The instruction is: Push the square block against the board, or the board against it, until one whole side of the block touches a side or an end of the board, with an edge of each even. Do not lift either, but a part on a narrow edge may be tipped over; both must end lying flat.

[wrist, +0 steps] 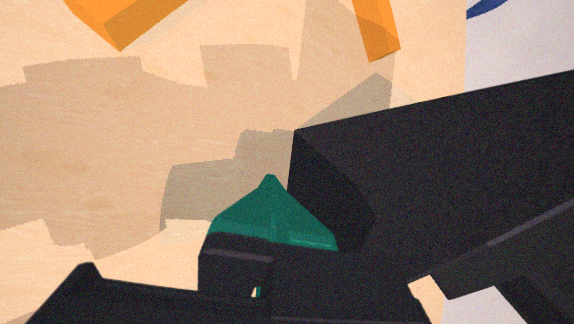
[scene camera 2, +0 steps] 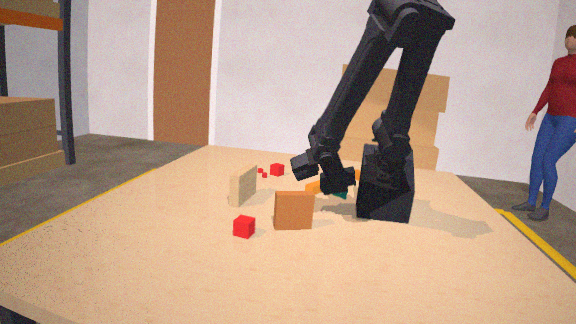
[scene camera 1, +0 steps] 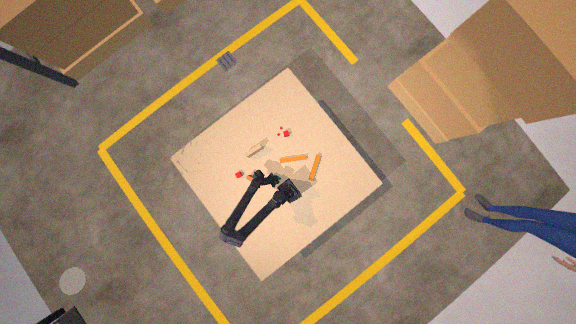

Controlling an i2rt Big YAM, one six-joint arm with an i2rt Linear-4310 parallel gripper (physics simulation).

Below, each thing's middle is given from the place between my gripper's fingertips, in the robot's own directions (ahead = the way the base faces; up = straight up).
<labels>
Right now the square block (scene camera 2: 293, 210) is 150 mm ahead of my hand, 170 mm to the left of it and 10 mm above it. From my hand the other things lie so: board (scene camera 2: 242, 183) 310 mm ahead, 10 mm to the left, 10 mm above.
</labels>
